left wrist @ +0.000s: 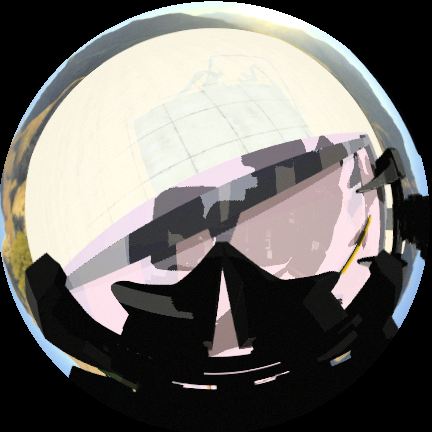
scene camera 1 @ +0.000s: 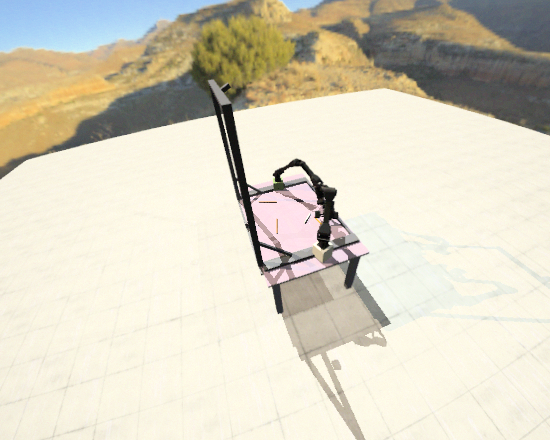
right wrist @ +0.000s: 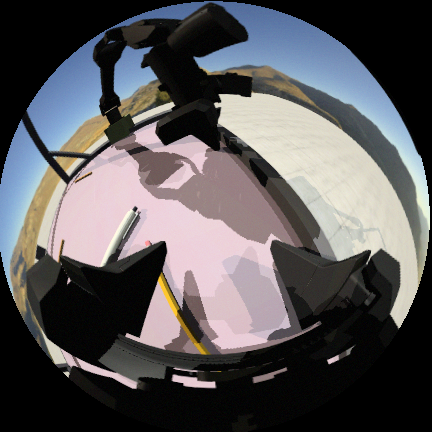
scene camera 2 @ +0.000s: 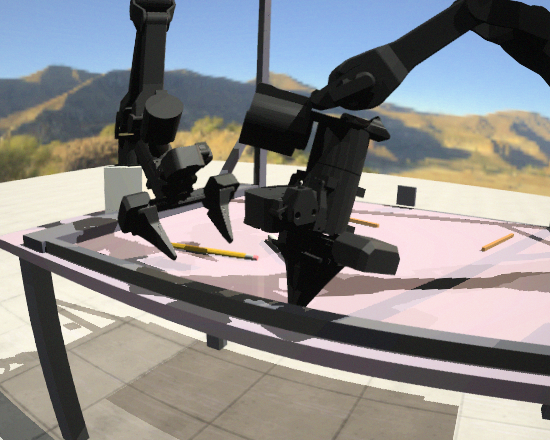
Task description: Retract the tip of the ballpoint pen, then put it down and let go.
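Where they show: left gripper, fingertip midpoint: (left wrist: 221, 246) (scene camera 1: 322, 204) (right wrist: 217, 148); right gripper, fingertip midpoint: (left wrist: 359, 226) (right wrist: 219, 246) (scene camera 2: 204, 250); left arm's base, link origin: (scene camera 1: 277, 180) (right wrist: 116, 120); right arm's base, link origin: (scene camera 1: 323, 245) (scene camera 2: 132, 164).
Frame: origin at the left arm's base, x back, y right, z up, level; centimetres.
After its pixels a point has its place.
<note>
The white ballpoint pen (scene camera 1: 307, 218) {x -53.8, y -20.9, z -7.2 cm} (right wrist: 119, 235) {x -50.7, y -22.8, z -7.4 cm} lies on the pink table (scene camera 1: 295, 240) {x -76.1, y -7.9, z -8.4 cm}. In the right wrist view its dark end with the clip shows at the left, and the rest runs behind a right finger. Its writing tip is hidden. My right gripper (scene camera 2: 203, 249) {x -53.8, y -35.4, z -5.8 cm} (right wrist: 219, 246) {x -53.8, y -35.4, z -5.8 cm} is open and empty, low over the yellow pencil (scene camera 2: 225, 251) {x -56.3, y -29.3, z -7.7 cm} (right wrist: 172, 302) {x -58.4, y -30.2, z -7.8 cm}, with the pen outside its fingers. My left gripper (scene camera 2: 298, 305) {x -36.1, y -37.7, z -8.4 cm} (left wrist: 221, 246) {x -36.1, y -37.7, z -8.4 cm} is shut and empty, pointing down near the table's frame bar, apart from the pen.
Two orange-brown pencils (scene camera 2: 497, 242) {x -23.8, y 10.3, z -7.9 cm} (scene camera 2: 365, 222) {x -52.3, y 4.7, z -7.9 cm} lie farther across the table. A dark frame bar (scene camera 2: 400, 332) {x -23.1, y -38.2, z -6.4 cm} runs along the table's edge. A tall black frame post (scene camera 1: 245, 190) {x -96.8, y 18.4, z 55.0 cm} stands at one side. A beige block (scene camera 1: 322, 251) {x -98.4, y -23.2, z 2.6 cm} and a green block (scene camera 1: 278, 184) {x -5.0, y -0.1, z -1.8 cm} are at opposite table ends.
</note>
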